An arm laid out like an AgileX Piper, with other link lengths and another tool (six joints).
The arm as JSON. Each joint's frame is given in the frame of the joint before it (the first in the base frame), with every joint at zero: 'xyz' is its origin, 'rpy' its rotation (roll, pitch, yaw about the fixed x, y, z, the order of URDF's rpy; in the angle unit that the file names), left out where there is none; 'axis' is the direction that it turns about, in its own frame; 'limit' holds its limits. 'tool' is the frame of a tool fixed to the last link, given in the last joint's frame.
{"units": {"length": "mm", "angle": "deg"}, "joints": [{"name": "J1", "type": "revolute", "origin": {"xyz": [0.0, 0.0, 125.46]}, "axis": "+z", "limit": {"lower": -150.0, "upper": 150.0}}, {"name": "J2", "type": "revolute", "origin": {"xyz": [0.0, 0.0, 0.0]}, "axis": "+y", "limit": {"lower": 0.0, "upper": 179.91}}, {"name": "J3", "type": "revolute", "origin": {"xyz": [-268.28, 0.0, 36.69]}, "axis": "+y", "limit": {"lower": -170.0, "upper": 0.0}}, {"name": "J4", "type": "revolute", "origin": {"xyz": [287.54, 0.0, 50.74]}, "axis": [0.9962, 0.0, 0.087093], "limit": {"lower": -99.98, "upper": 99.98}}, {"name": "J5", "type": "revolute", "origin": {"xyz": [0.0, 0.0, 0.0]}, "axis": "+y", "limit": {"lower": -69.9, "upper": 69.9}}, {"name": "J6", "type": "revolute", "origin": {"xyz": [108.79, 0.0, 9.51]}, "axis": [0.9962, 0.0, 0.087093], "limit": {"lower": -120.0, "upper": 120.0}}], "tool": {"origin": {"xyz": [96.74, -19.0, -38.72], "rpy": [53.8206, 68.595, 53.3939]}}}
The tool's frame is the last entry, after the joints.
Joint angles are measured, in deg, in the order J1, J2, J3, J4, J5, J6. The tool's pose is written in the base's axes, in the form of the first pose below.
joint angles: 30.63 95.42 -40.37 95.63 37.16 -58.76
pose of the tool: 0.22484, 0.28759, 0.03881, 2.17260, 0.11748, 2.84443
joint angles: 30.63 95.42 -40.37 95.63 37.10 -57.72
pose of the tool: 0.22447, 0.28800, 0.03926, 2.17455, 0.10319, 2.83357
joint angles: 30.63 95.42 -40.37 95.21 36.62 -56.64
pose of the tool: 0.22463, 0.28711, 0.03832, 2.18402, 0.09567, 2.82390
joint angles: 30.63 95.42 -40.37 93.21 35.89 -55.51
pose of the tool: 0.22360, 0.28345, 0.03464, 2.20765, 0.10331, 2.83320
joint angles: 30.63 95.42 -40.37 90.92 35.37 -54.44
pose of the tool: 0.22193, 0.27959, 0.03099, 2.23123, 0.11252, 2.84918
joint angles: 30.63 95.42 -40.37 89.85 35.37 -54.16
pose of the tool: 0.22069, 0.27803, 0.02961, 2.23978, 0.11749, 2.86143
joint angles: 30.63 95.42 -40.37 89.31 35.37 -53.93
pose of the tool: 0.22003, 0.27728, 0.02896, 2.24422, 0.11876, 2.86666
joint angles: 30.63 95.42 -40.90 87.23 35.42 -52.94
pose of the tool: 0.22023, 0.27614, 0.02908, 2.25455, 0.12820, 2.88527
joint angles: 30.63 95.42 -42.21 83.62 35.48 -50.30
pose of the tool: 0.22256, 0.27558, 0.03148, 2.26988, 0.13782, 2.90577
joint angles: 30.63 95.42 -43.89 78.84 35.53 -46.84
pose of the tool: 0.22597, 0.27411, 0.03426, 2.29314, 0.15206, 2.93129
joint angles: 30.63 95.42 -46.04 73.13 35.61 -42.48
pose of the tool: 0.23142, 0.27228, 0.03837, 2.32201, 0.16994, 2.95626
